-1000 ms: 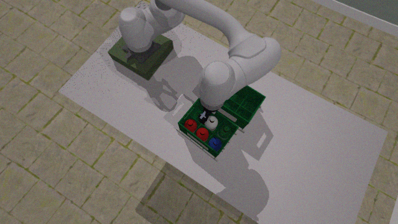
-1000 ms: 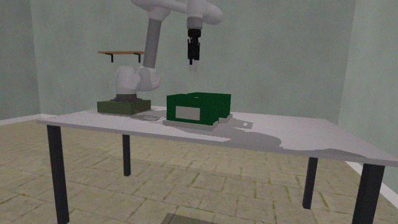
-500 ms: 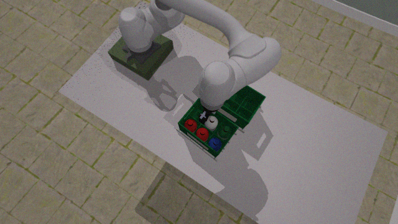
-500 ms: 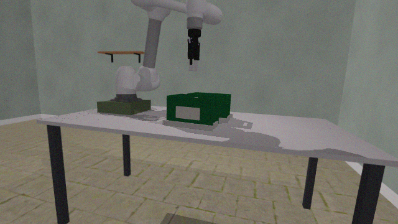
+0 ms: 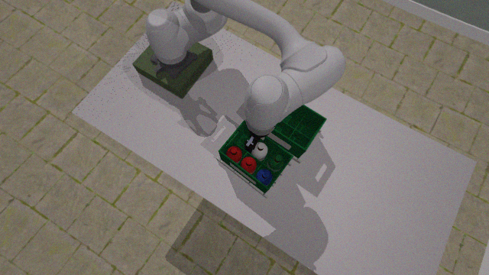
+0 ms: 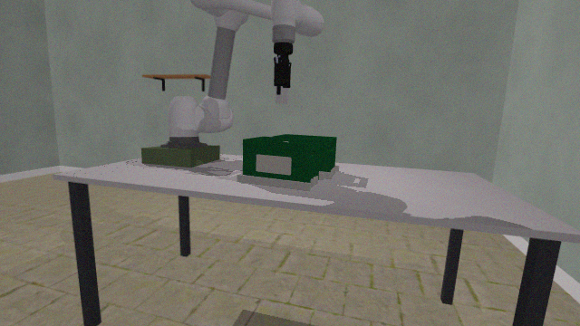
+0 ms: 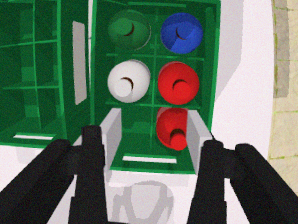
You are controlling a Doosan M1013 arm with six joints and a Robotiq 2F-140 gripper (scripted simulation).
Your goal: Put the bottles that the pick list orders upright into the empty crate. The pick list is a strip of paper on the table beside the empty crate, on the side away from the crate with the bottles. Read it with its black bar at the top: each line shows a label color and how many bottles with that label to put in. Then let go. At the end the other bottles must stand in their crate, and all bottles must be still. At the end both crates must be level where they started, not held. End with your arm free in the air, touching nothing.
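Right now my hand is 26 cm above the white-capped bottle and 5 cm to the right of it. Round my hand: green-capped bottle 26 cm below, 9 cm ahead, 6 cm to the left; then pick list 39 cm to the left, 35 cm below, 4 cm ahead; then blue bottle 26 cm below, 10 cm ahead, 4 cm to the right.
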